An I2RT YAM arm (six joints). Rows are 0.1 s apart.
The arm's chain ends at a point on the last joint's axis. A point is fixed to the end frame.
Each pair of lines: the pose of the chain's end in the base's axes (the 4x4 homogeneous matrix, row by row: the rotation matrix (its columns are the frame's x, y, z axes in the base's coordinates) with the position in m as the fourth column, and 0 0 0 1 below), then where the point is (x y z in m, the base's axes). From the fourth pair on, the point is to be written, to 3 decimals.
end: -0.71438 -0.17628 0.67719 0.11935; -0.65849 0.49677 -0.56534 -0.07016; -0.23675 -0.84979 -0.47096 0.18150; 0 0 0 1
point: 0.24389 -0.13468 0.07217
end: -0.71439 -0.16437 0.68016 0.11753; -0.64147 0.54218 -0.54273 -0.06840; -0.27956 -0.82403 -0.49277 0.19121; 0 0 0 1
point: 0.24304 -0.12761 0.08001
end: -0.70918 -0.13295 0.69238 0.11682; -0.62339 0.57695 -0.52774 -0.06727; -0.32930 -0.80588 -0.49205 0.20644; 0 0 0 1
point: 0.24555 -0.12291 0.09709
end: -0.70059 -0.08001 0.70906 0.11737; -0.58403 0.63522 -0.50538 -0.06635; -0.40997 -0.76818 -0.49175 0.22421; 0 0 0 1
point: 0.251 -0.117 0.118
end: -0.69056 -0.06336 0.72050 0.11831; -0.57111 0.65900 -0.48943 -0.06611; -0.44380 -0.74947 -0.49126 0.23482; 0 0 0 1
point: 0.254 -0.113 0.130
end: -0.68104 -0.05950 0.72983 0.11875; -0.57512 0.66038 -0.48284 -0.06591; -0.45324 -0.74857 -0.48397 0.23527; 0 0 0 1
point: 0.256 -0.112 0.132
